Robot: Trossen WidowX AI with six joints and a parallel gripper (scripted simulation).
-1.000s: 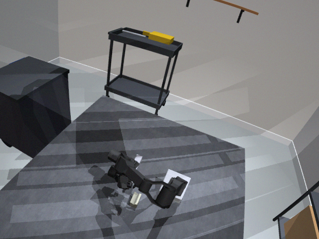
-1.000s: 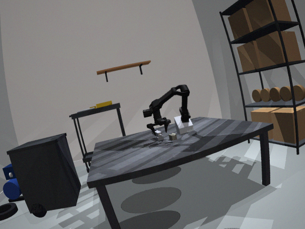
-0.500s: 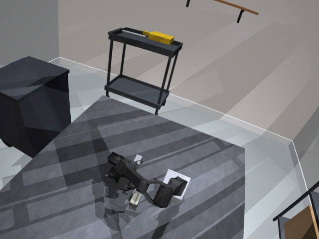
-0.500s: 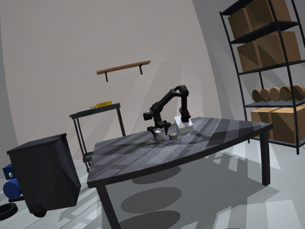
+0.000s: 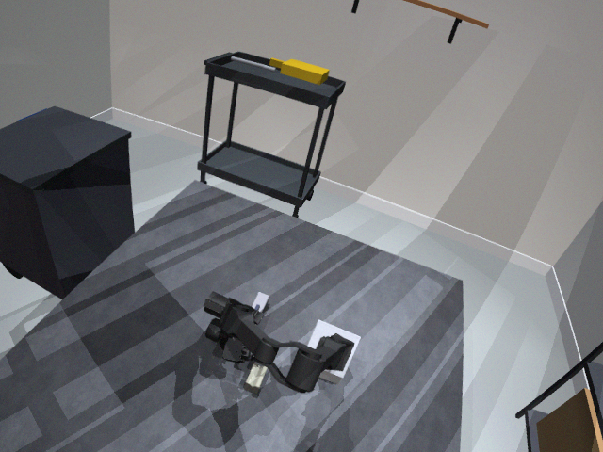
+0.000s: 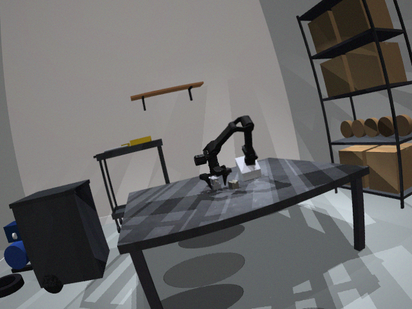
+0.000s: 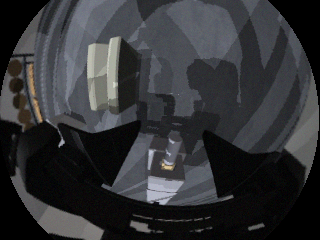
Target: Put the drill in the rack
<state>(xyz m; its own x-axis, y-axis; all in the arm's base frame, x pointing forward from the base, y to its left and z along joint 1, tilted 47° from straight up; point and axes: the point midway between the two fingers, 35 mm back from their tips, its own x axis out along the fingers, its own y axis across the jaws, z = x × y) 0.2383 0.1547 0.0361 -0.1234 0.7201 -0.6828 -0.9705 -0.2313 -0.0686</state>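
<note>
Right now the drill is 1 cm ahead of my gripper tip, 5 cm to the right of it and 3 cm above it. Round my gripper tip: pale fixture block (2 cm ahead, 11 cm to the right, 3 cm above); then blue key (3 cm ahead, 14 cm to the right, 4 cm above).
</note>
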